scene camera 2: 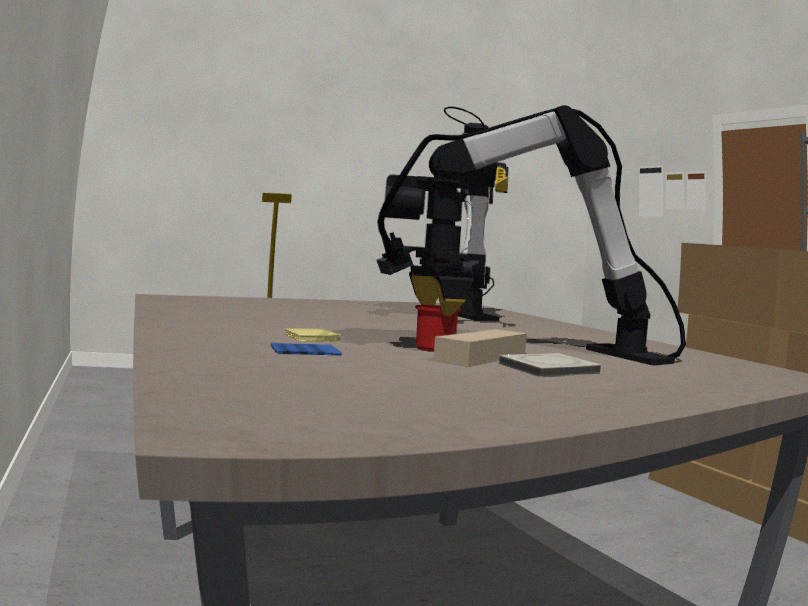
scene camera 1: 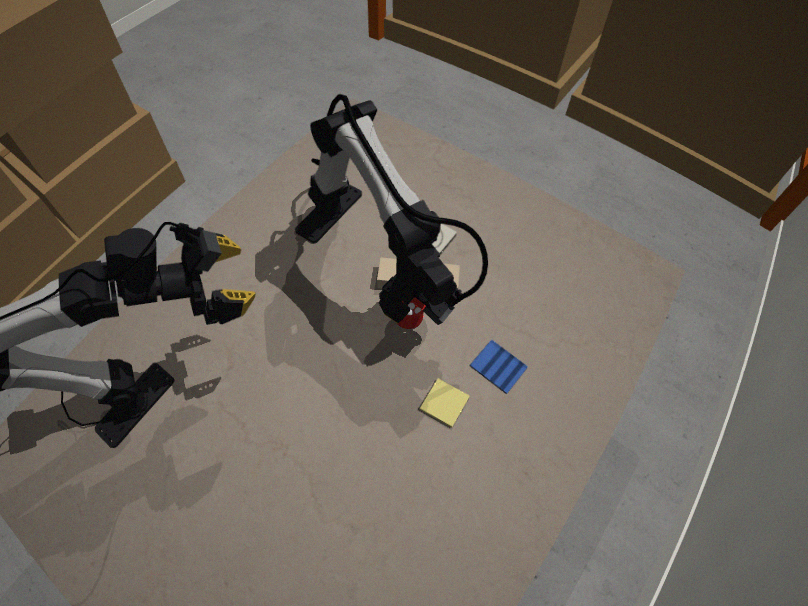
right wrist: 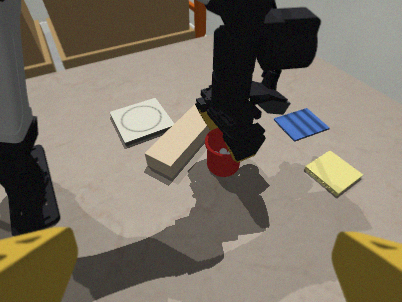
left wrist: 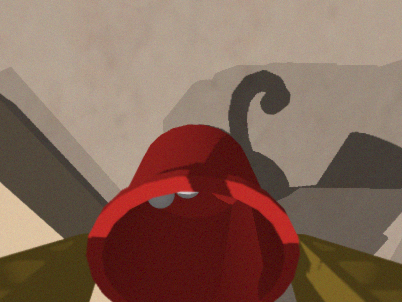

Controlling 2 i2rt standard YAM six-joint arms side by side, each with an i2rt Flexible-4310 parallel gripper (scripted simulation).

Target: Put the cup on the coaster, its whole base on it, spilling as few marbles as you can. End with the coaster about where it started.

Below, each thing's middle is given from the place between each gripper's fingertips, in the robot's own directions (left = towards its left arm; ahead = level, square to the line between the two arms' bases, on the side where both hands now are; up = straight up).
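Labels:
The tan wooden block [right wrist: 167, 155] is 14 cm ahead of my right hand [scene camera 1: 247, 272], 33 cm to the left of it and 29 cm below it. As for the red cup [scene camera 2: 431, 322], I see it 18 cm ahead of that same right hand, 24 cm to the left of it and 28 cm below it.
My left gripper is 4 cm past the tan wooden block, 9 cm to the right of it and 5 cm above it. The red cup is 4 cm below my left hand.

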